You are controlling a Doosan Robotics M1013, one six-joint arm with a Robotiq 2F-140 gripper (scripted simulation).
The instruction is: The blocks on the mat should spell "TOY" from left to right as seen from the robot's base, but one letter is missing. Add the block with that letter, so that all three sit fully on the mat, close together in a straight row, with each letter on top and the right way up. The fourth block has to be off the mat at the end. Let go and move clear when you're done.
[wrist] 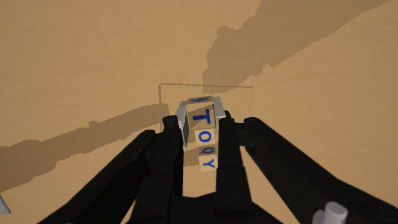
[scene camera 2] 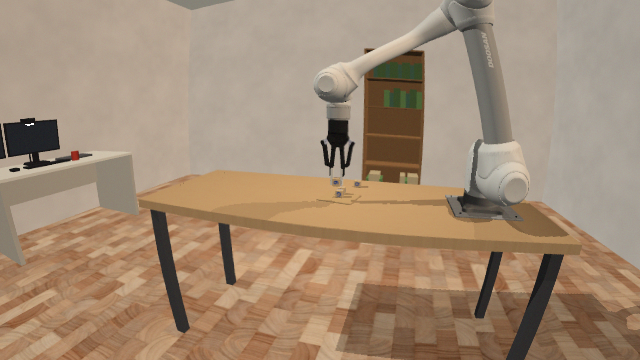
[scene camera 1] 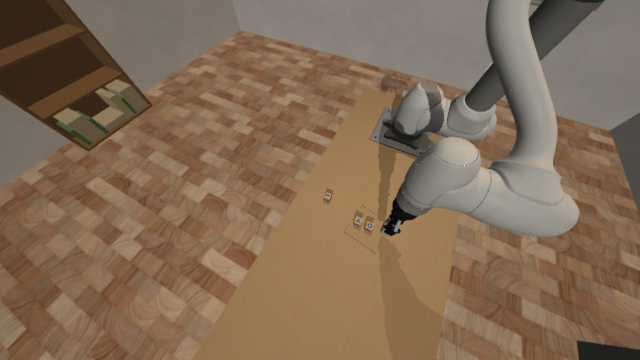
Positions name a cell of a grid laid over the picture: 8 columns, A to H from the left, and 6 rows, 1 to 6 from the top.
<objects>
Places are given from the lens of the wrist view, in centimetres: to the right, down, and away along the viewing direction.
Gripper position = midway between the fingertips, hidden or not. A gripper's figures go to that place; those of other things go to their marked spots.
my gripper (wrist: E3): 0, 0, 21
thin mat (wrist: E3): 6, -2, 27
block (wrist: E3): 0, 0, 18
The marked spots on the block and the thin mat are 11 cm apart.
</objects>
